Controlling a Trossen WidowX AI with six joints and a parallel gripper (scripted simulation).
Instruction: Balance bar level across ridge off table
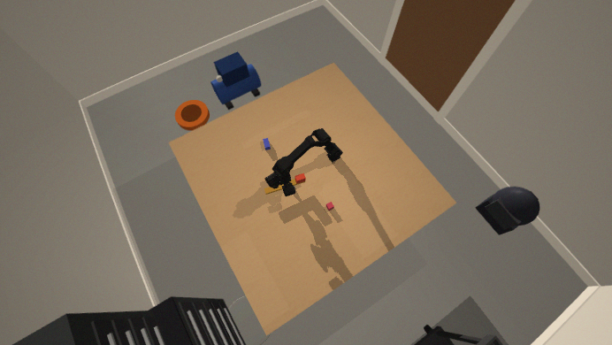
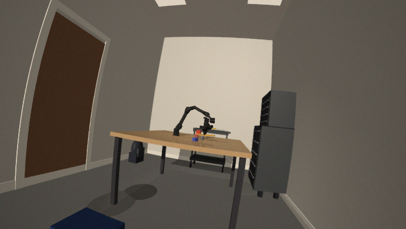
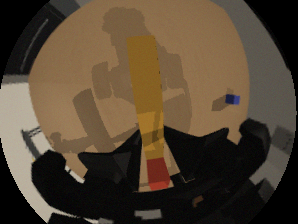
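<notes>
Now: the grey ridge piece 30 mm behind my gripper tip, 10 mm to the left of it and 10 mm below it. Round my gripper tip: small pink cube: 150 mm behind, 230 mm to the left, 40 mm below; small blue block: 50 mm behind, 320 mm to the right, 40 mm below.
</notes>
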